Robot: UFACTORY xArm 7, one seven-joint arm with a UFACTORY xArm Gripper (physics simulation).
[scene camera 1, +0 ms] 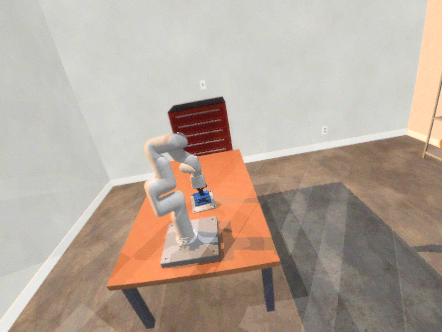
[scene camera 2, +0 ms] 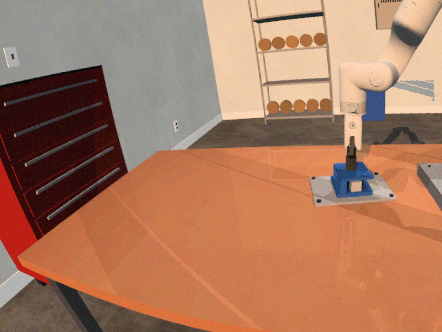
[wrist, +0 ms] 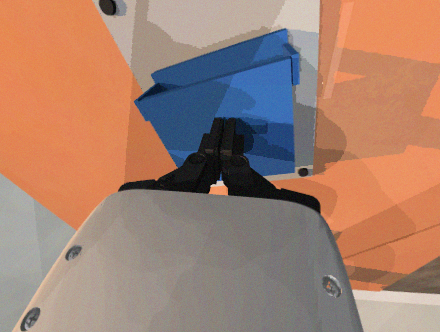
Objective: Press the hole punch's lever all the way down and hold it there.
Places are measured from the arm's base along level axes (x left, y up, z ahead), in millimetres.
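Pixels of known places: gripper, fingertip midpoint: (scene camera 1: 201, 194) (scene camera 2: 350, 169) (wrist: 225, 133); arm's base, link origin: (scene camera 1: 187, 237).
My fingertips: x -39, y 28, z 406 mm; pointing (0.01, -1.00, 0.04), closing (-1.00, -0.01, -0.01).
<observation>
Ahead of a thing's pixels: the offset from my fingertips to its top centre. Level surfaces: height alone.
The hole punch is blue, with a pale block (scene camera 2: 355, 186) inside it, and sits on a light grey plate @[dy -52, dx +3, dz -2 mm] (scene camera 1: 197, 207) (scene camera 2: 322, 194) (wrist: 190, 20) on the table. Its wide blue lever @[dy +0, dx +2, dz -6 mm] (scene camera 2: 342, 170) (wrist: 262, 95) lies over the punch body, nearly level in scene camera 2, with a gap below it at the front. My gripper (scene camera 1: 201, 192) (scene camera 2: 351, 168) (wrist: 225, 133) is shut and empty, pointing down. Its tips are at the lever's top face and appear to touch it. The fingers hide part of the lever in the wrist view.
The arm's grey base plate (scene camera 1: 175, 253) (scene camera 2: 434, 175) stands on the orange table @[dy -64 mm] (scene camera 1: 245, 235) (scene camera 2: 200, 250), beside the punch. A red drawer cabinet (scene camera 1: 200, 124) (scene camera 2: 60, 112) stands beyond the table. A shelf rack (scene camera 2: 295, 82) stands by the far wall.
</observation>
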